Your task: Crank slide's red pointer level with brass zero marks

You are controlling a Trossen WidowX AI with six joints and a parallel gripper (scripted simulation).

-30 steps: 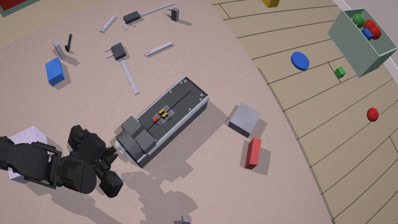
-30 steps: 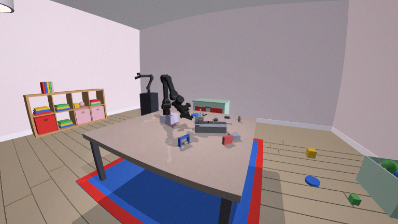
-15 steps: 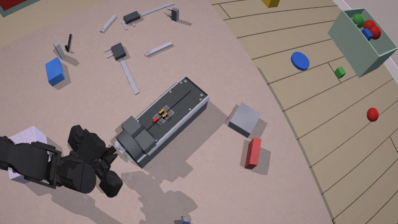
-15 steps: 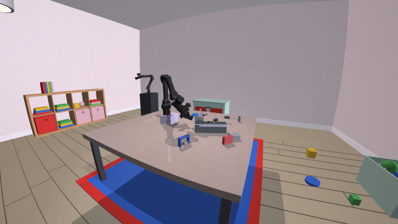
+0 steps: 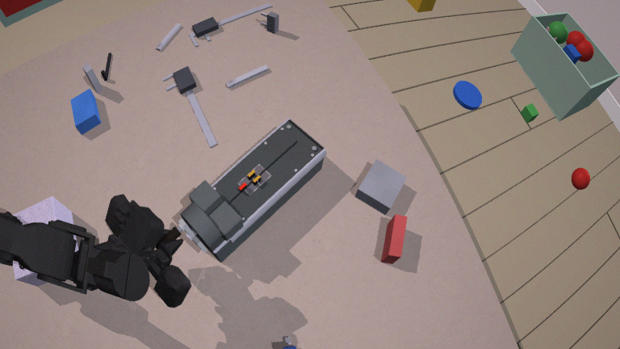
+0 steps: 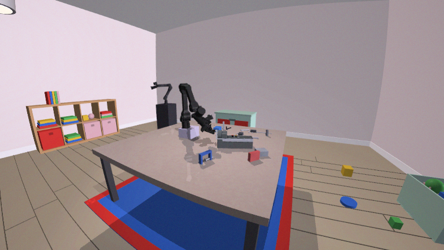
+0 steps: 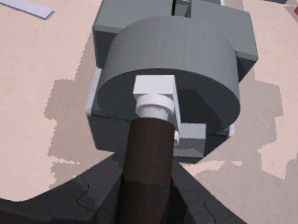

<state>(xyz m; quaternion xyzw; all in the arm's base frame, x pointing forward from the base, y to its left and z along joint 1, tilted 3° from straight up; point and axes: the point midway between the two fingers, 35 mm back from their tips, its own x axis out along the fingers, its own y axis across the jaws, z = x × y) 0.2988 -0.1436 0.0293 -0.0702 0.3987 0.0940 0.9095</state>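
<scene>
The dark brown crank handle lies 2 cm behind my gripper tip and 2 cm above it. Round my gripper tip: red pointer 14 cm ahead, 3 cm to the left, 1 cm below; then red block 32 cm ahead, 17 cm to the right, 7 cm below; then grey block 36 cm ahead, 8 cm to the right, 8 cm below.
</scene>
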